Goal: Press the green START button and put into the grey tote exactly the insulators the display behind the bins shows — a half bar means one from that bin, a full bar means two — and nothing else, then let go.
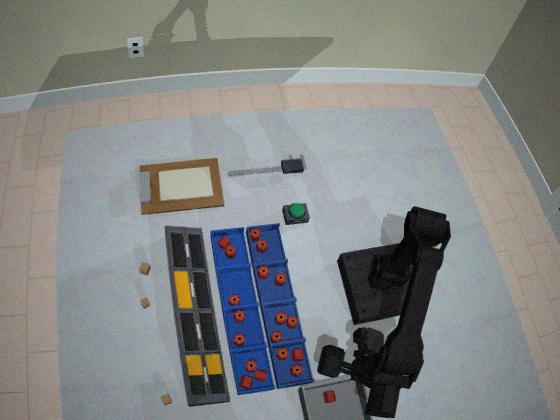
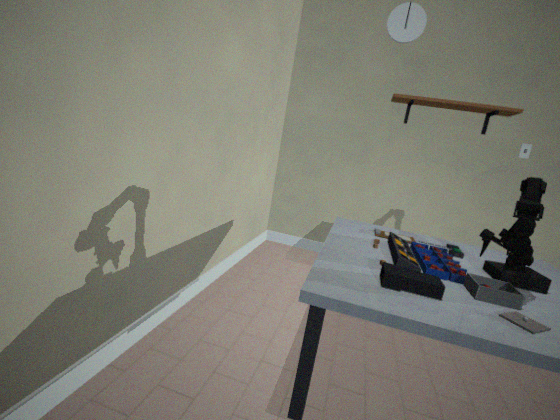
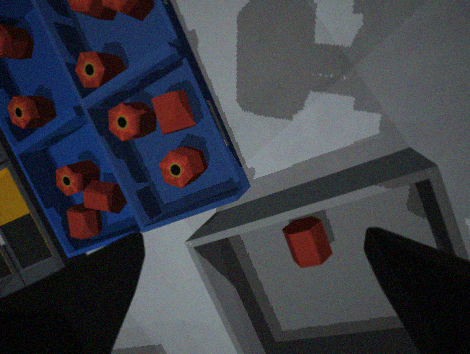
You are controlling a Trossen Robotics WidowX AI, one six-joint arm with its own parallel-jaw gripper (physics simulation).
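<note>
The grey tote (image 1: 345, 407) (image 2: 492, 295) (image 3: 300, 205) holds one red insulator (image 1: 329, 396) (image 3: 307, 242). My gripper (image 3: 255, 241) is open and empty above the tote's bin-side edge. Two rows of blue bins (image 1: 235, 282) (image 3: 145, 55) hold red insulators, one to three per bin. The display (image 1: 208, 399) has a full yellow bar (image 1: 183, 290) in the second module from the top, left cell. Half bars (image 1: 195, 365) (image 1: 213, 364) show in both cells of the bottom module; its other cells are dark. The green button (image 1: 297, 211) stands beyond the bins; whether it is pressed cannot be told.
A clipboard (image 1: 217, 182) and a caliper-like tool (image 1: 292, 166) lie beyond the bins. Small wooden blocks (image 1: 144, 268) (image 1: 145, 303) (image 1: 166, 399) lie behind the display. A black box (image 2: 412, 282) and a flat plate (image 2: 525, 322) are near the table edge. The arm's base (image 1: 360, 300) is right of the bins.
</note>
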